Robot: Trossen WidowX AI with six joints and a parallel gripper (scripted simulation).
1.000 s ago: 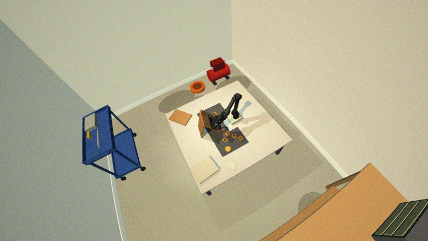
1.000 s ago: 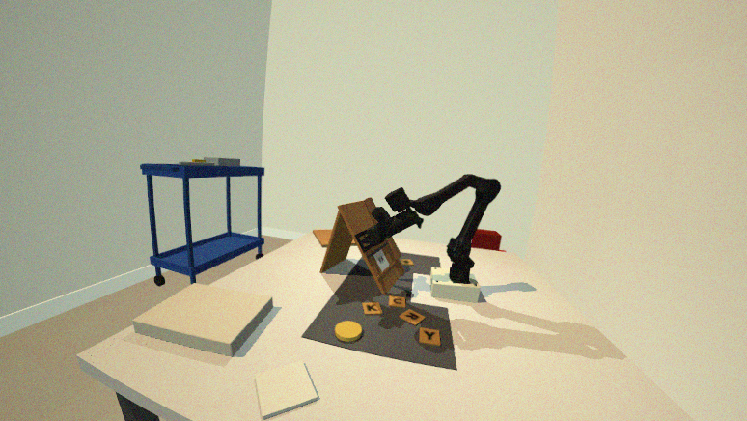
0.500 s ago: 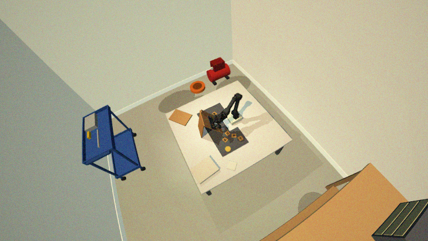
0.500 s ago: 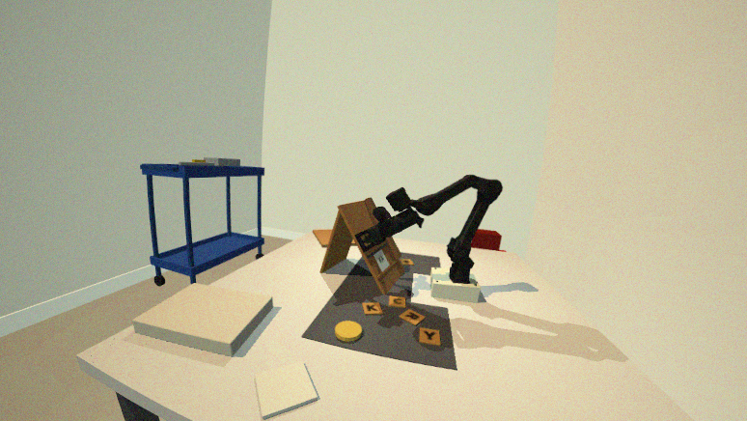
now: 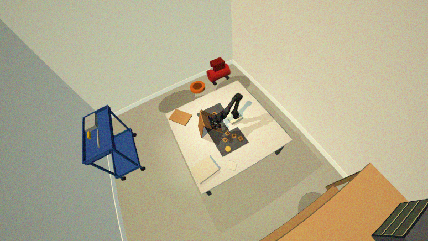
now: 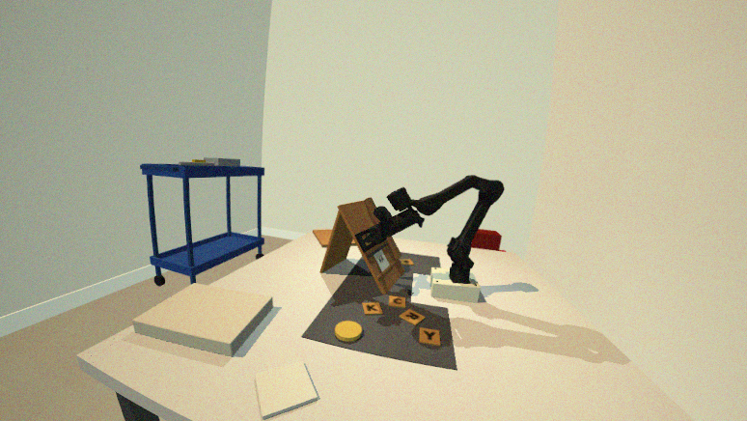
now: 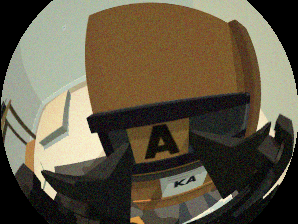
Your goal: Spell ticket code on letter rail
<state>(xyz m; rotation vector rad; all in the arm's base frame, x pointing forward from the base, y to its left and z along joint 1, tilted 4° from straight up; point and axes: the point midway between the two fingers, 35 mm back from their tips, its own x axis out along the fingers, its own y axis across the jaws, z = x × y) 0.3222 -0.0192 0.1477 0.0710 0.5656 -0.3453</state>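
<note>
The white ticket is 6 cm behind my gripper tip, 2 cm to the right of it and 8 cm below it. Also, from my gripper tip: pale pad 10 cm ahead, 51 cm to the left, 17 cm below; yellow disc 1 cm ahead, 32 cm to the left, 16 cm below; dark mat 15 cm behind, 17 cm below.
</note>
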